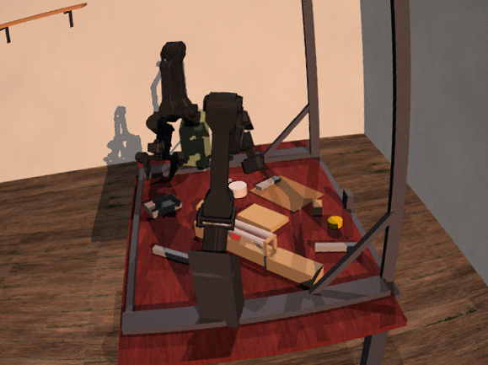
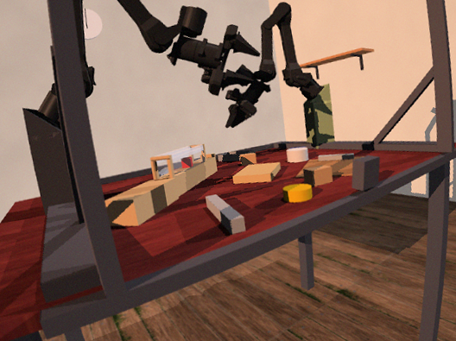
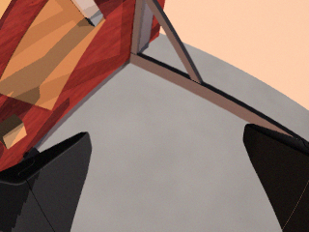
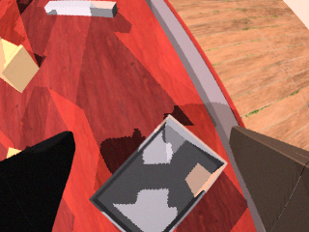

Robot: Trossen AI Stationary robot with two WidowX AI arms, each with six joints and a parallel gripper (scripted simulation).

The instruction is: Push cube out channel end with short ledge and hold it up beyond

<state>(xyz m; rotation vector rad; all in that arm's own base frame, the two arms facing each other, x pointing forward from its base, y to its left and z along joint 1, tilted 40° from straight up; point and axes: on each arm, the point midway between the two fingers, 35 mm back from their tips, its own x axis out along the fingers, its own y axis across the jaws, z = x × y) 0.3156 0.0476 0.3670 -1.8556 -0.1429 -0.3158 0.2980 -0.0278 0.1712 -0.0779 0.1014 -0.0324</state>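
Now: the yellow disc 240 mm behind my left hand, 100 mm to the left of it and 270 mm below it. The rest, counted from my left hand: grey tray 320 mm ahead, 160 mm to the right, 280 mm below; flat tan block 20 mm behind, 10 mm to the left, 280 mm below; channel 70 mm ahead, 170 mm to the left, 230 mm below.
Now: right hand 1 cm short of the grey tray and 14 cm above it. Also, from my right hand: yellow disc 55 cm behind, 27 cm to the left, 14 cm below; then flat tan block 33 cm behind, 17 cm to the left, 14 cm below; then channel 24 cm behind, 34 cm to the left, 9 cm below.
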